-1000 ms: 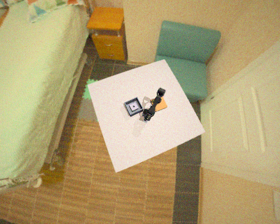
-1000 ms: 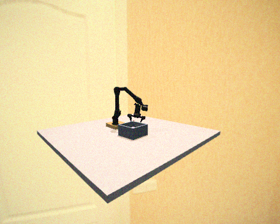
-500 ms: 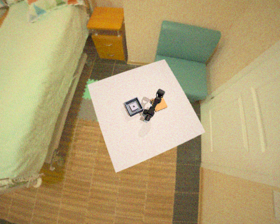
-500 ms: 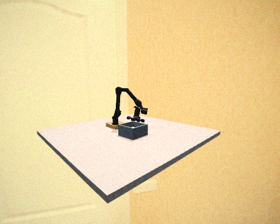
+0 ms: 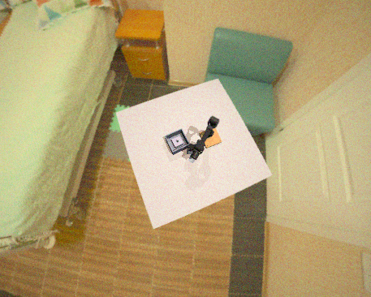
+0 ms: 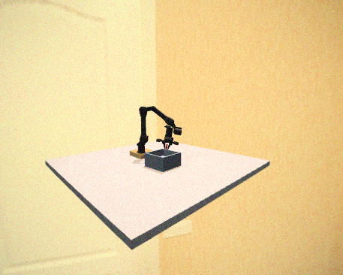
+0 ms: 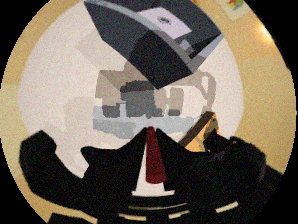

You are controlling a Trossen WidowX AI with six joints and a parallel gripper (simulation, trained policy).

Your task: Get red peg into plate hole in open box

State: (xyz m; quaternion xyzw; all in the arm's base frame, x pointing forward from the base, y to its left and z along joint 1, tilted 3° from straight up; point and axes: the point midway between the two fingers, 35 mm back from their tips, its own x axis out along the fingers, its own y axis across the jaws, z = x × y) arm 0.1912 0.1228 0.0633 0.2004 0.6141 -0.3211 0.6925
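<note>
My gripper tip is 140 mm short of the dark box, 150 mm to the left of it and 30 mm above it. Also, from my gripper tip: red peg: 10 mm to the left, 30 mm above.
</note>
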